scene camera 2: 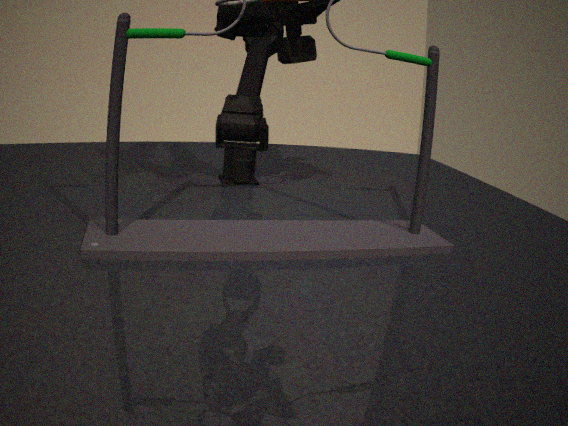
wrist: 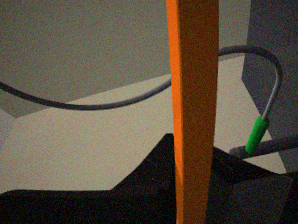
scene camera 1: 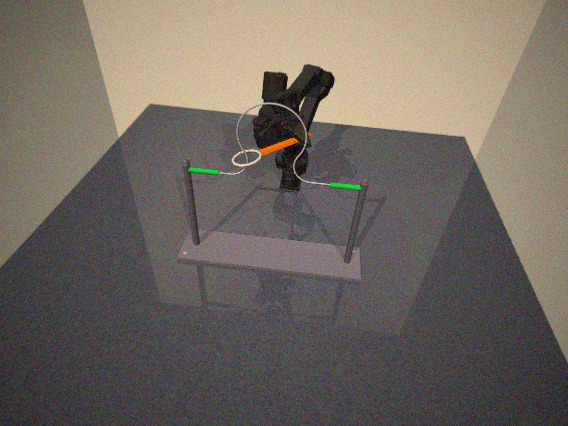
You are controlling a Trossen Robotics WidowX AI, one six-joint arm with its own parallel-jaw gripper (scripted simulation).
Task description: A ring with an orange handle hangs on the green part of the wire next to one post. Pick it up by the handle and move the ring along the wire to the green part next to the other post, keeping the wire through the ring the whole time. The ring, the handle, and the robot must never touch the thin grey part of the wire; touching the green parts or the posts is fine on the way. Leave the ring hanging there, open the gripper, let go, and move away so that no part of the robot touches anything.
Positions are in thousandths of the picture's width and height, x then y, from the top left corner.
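My gripper (scene camera 1: 545, 342), (wrist: 589, 627): holding a ring.
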